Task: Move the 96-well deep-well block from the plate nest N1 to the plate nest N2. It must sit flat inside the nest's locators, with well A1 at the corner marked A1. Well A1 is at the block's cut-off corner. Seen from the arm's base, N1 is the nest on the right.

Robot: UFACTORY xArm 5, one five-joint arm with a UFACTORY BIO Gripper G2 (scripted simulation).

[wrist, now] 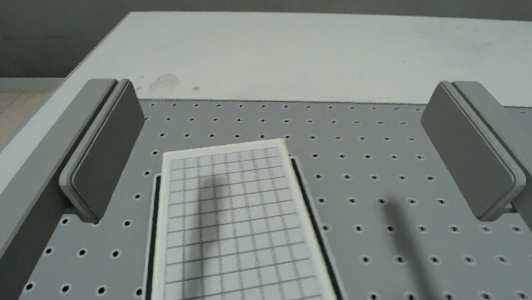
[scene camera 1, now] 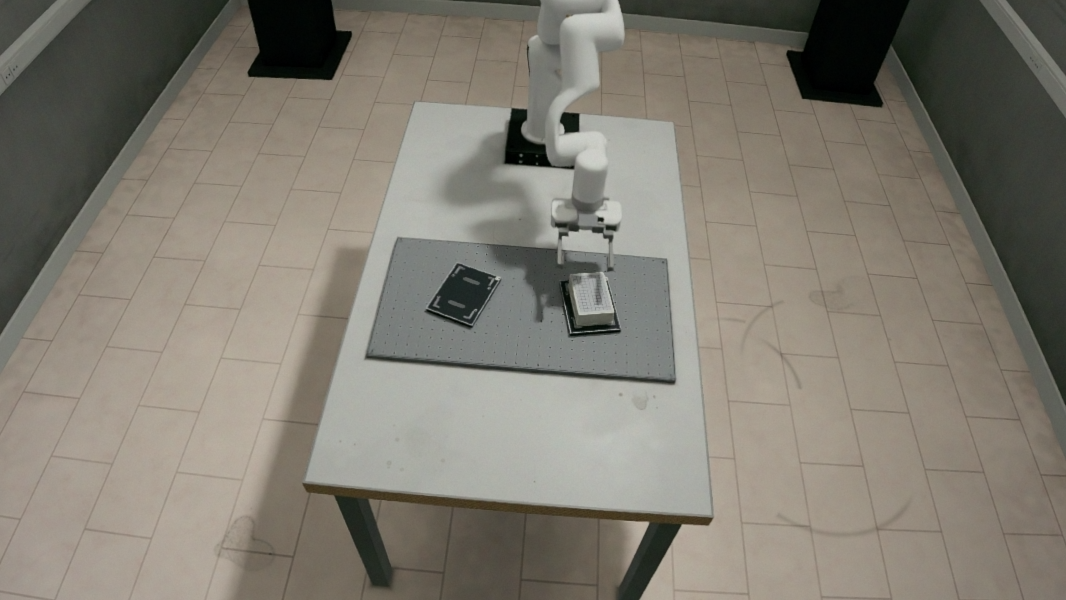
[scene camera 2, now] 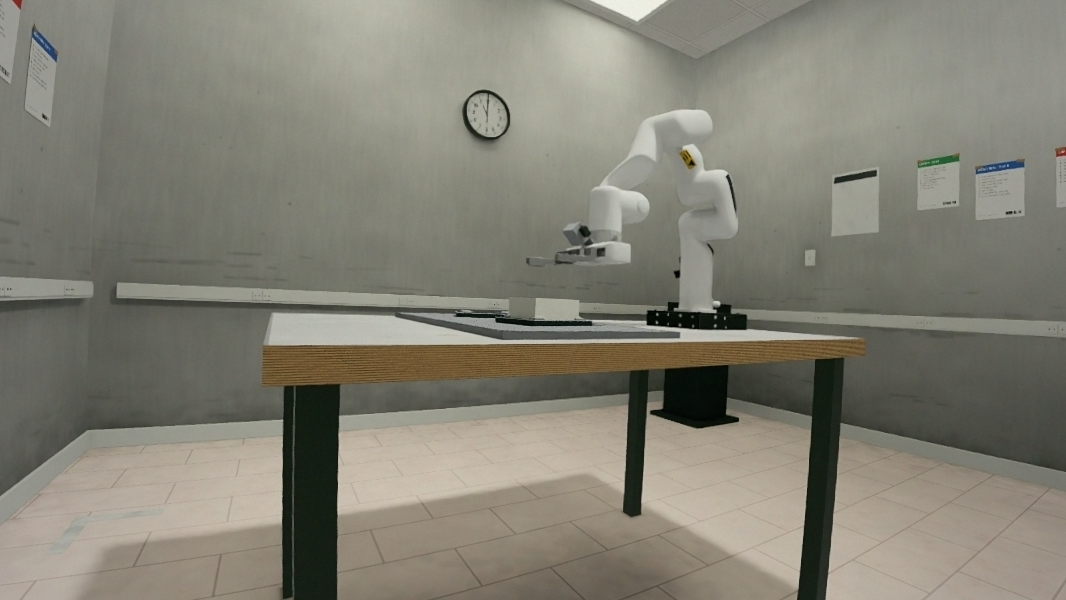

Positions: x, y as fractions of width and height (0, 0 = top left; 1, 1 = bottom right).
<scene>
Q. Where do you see a white 96-well deep-well block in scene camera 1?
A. At 0.55, 0.50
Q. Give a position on a white 96-well deep-well block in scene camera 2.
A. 0.49, 0.51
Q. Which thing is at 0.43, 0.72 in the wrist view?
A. A white 96-well deep-well block.
</scene>
